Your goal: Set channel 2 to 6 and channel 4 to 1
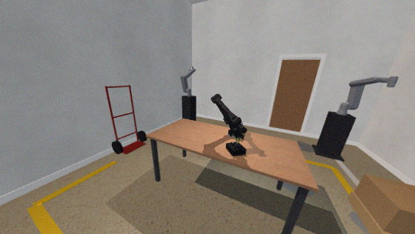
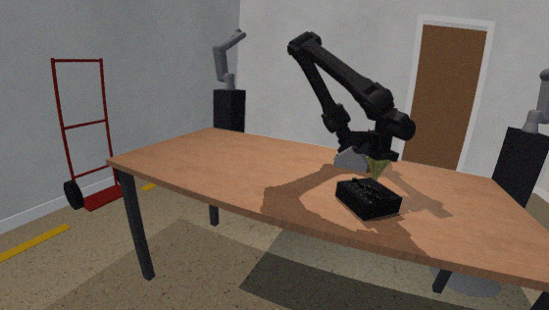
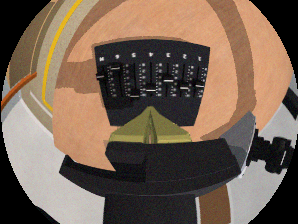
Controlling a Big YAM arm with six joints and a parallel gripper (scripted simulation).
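Now: hand 3 cm above the fader cap, 1 cm to the left of it and 1 cm short of it.
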